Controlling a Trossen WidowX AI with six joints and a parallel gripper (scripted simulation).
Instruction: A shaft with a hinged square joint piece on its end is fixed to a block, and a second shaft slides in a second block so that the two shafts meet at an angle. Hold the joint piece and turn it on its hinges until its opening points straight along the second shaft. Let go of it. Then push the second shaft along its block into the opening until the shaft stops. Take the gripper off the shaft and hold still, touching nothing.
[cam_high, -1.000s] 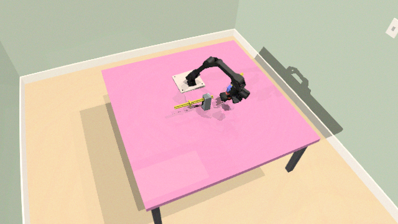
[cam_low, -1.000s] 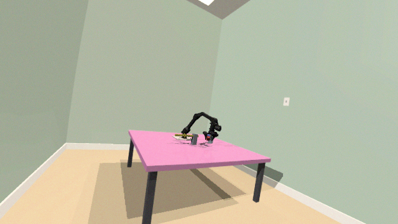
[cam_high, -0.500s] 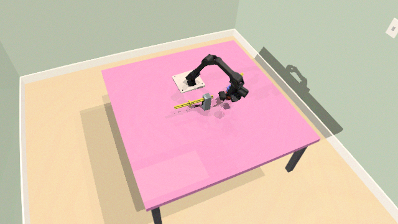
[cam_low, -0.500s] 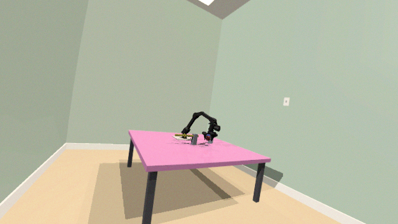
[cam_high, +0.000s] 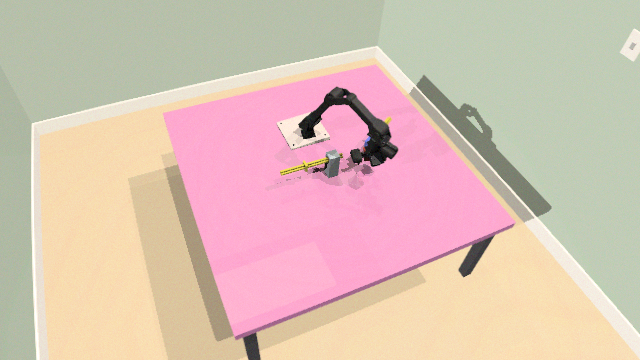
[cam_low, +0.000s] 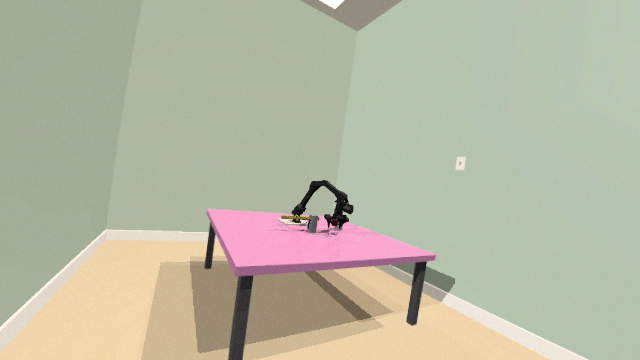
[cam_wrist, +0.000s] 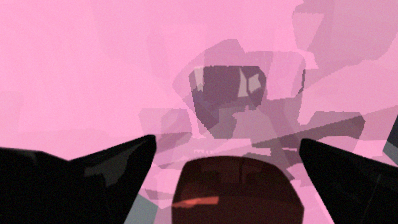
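The red square joint piece lies 10 mm behind my gripper tip and 50 mm above it.
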